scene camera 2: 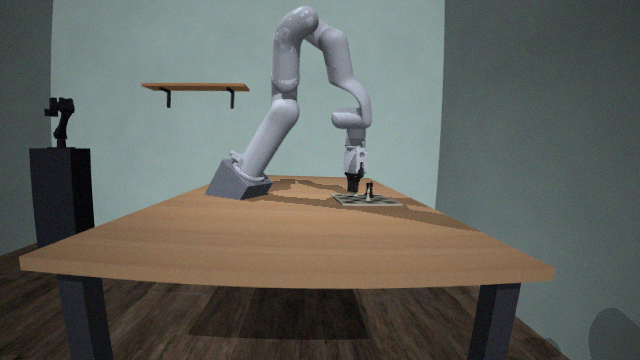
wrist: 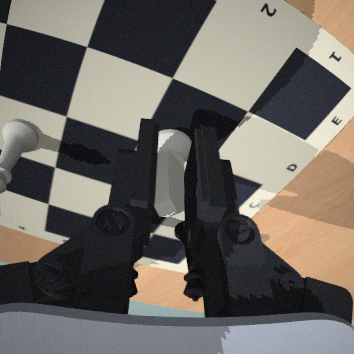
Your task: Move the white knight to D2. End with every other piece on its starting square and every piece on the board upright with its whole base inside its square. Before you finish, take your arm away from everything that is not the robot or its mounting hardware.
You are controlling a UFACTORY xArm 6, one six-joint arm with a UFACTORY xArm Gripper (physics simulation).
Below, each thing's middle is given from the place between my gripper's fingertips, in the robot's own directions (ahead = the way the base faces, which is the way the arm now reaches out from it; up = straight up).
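Chessboard (wrist: pixel 269 84): my hand is 2 cm above it, 3 cm to the left of it and 3 cm short of it.
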